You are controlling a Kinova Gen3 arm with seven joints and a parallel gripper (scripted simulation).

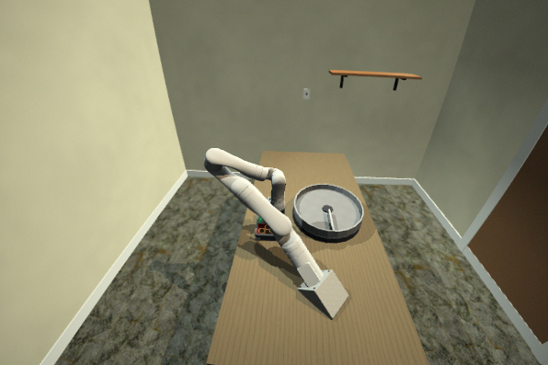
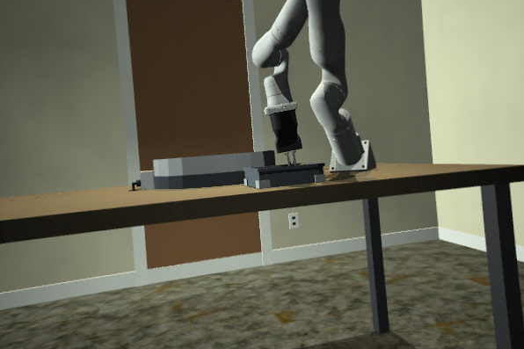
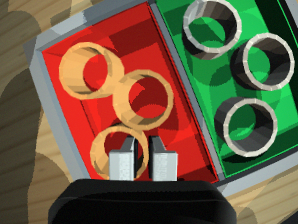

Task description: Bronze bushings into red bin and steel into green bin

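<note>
My hand is 4 cm to the right of the bin tray, 4 cm short of it and 2 cm above it. Also, from my hand: grey turntable 30 cm to the right, 22 cm ahead, 1 cm above.
</note>
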